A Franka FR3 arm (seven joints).
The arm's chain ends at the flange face. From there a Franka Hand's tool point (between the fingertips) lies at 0.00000 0.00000 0.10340 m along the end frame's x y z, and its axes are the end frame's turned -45 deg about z.
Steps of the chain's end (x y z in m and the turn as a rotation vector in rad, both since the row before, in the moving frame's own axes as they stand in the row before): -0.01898 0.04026 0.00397 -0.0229 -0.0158 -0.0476; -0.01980 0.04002 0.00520 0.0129 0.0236 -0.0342; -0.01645 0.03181 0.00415 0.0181 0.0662 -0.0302; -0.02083 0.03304 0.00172 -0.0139 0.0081 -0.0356; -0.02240 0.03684 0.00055 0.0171 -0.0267 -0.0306
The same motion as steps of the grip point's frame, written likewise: -0.04470 0.01563 0.00393 -0.0050 -0.0274 -0.0476; -0.03962 0.01503 0.00516 -0.0076 0.0258 -0.0342; -0.02791 0.01428 0.00391 -0.0340 0.0596 -0.0302; -0.03849 0.01025 0.00171 -0.0156 -0.0041 -0.0356; -0.04264 0.00702 0.00050 0.0310 -0.0068 -0.0306
